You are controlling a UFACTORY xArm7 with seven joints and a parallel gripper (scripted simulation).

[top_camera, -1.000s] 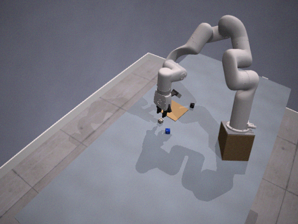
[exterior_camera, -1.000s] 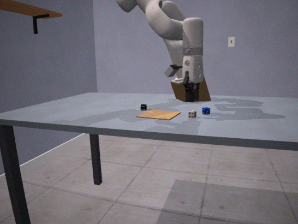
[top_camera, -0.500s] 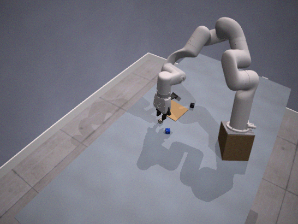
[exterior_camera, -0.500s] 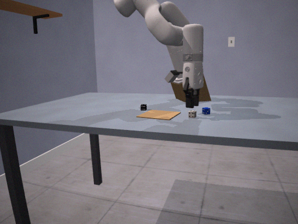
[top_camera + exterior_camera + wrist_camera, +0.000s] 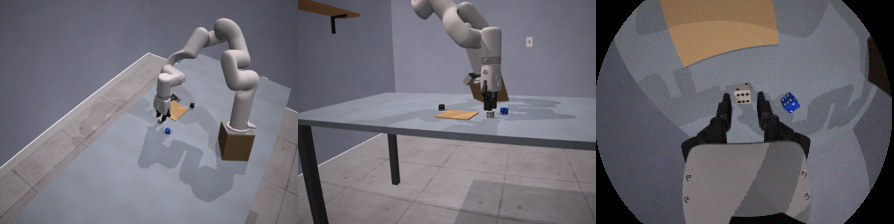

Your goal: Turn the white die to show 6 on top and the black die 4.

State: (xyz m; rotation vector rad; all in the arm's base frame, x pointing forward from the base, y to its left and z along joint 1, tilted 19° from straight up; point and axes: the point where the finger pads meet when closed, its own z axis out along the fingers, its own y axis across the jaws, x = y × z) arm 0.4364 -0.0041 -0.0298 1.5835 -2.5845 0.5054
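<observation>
Right now my hand is 40 mm above the white die. The rest, counted from my hand: blue die 60 mm behind, 60 mm to the left, 40 mm below; black die 140 mm behind, 210 mm to the right, 40 mm below; mat 40 mm behind, 130 mm to the right, 50 mm below.
</observation>
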